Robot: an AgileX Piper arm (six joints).
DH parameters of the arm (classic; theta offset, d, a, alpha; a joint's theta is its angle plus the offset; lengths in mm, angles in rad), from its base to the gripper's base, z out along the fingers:
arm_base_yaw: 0 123 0 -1.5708
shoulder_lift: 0.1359 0 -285.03 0
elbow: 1.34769 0 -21.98 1.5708
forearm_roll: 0 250.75 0 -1.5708
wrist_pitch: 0 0 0 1.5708
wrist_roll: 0 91 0 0
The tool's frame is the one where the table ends.
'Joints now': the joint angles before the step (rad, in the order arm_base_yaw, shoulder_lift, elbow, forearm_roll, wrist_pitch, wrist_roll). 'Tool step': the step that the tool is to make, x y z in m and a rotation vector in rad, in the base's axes. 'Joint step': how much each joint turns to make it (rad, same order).
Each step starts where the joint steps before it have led.
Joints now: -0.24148 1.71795 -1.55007 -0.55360 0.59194 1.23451
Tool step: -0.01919 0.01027 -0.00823 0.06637 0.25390 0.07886
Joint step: 0.00000 -0.02764 -0.00001 0.22852 0.23114 -0.29980
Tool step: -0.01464 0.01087 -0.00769 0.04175 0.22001 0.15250
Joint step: 0.00000 -0.01158 0.00002 0.13943 0.19045 -0.25948
